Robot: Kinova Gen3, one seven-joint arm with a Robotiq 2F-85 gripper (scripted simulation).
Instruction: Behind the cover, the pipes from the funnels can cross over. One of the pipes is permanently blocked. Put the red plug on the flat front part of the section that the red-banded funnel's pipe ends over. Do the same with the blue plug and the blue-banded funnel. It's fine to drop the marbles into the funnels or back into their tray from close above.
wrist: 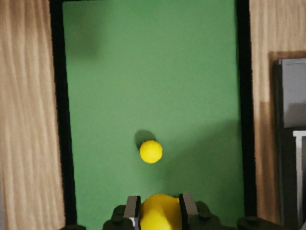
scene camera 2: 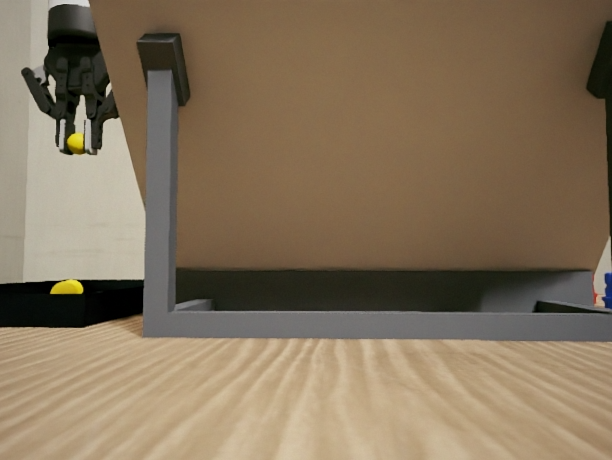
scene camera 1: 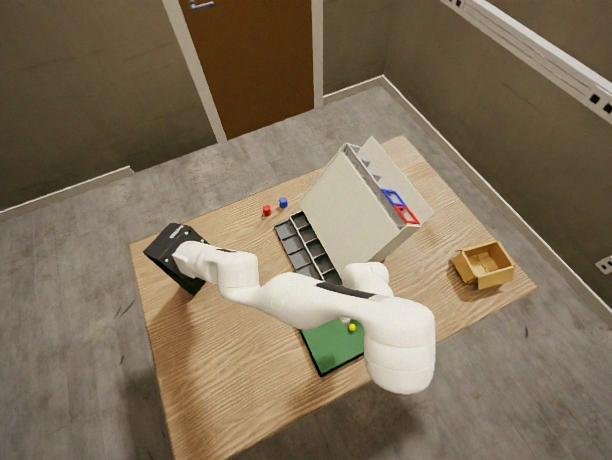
small cardboard box: scene camera 1 489,257; not seen in the wrist view (out of frame); not seen in scene camera 2 (out of frame)
